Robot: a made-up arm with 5 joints.
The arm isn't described. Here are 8 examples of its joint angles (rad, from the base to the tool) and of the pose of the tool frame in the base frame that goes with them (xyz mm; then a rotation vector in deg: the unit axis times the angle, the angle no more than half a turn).
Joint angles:
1: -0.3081 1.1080 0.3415 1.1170 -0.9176
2: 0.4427 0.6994 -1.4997 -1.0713 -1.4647
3: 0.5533 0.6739 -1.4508 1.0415 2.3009
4: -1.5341 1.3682 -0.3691 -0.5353 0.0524
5: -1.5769 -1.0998 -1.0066 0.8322 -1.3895
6: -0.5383 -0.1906 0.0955 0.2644 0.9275
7: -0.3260 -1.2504 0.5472 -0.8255 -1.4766
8: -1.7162 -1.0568 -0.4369 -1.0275 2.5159
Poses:
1: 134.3 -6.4 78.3 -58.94 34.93 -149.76
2: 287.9 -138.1 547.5 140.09 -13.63 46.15
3: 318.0 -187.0 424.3 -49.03 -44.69 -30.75
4: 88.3 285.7 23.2 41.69 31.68 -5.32
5: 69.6 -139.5 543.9 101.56 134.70 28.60
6: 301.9 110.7 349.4 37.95 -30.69 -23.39
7: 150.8 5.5 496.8 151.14 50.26 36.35
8: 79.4 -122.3 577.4 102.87 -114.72 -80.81
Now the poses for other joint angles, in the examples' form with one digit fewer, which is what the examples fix.
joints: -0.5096 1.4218 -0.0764 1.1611 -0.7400
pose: 156 22 37 -56.8 34.3 -129.8
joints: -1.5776 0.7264 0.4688 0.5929 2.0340
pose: 66 134 74 -45.9 6.0 92.1
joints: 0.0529 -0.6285 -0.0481 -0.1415 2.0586
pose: 233 -34 515 -19.3 -113.8 -28.0
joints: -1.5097 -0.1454 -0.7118 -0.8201 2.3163
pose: 75 148 591 85.2 -125.0 -18.3
